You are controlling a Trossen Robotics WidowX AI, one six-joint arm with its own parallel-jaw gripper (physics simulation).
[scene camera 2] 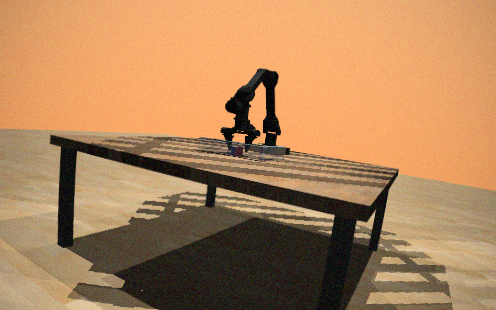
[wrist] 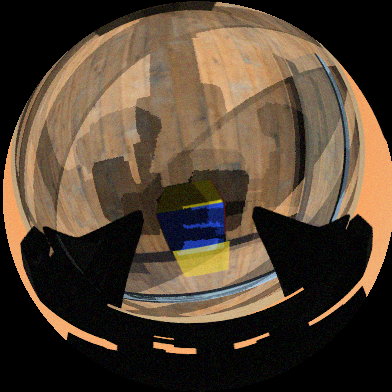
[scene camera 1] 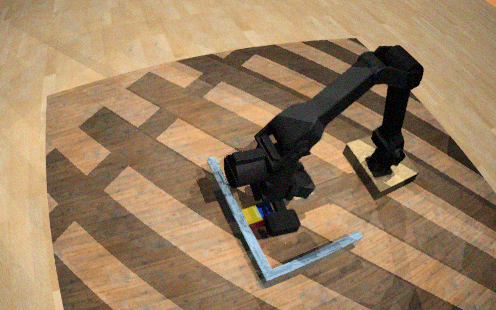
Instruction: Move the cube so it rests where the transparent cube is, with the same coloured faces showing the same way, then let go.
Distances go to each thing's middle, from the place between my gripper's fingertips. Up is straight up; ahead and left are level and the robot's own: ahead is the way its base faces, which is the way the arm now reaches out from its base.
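There's a transparent cube (wrist: 210,258) 30 mm ahead of my hand. And the grey L-shaped rail (scene camera 2: 246,151), that one's 10 mm above my hand, 10 mm to the right of it and 50 mm behind it.
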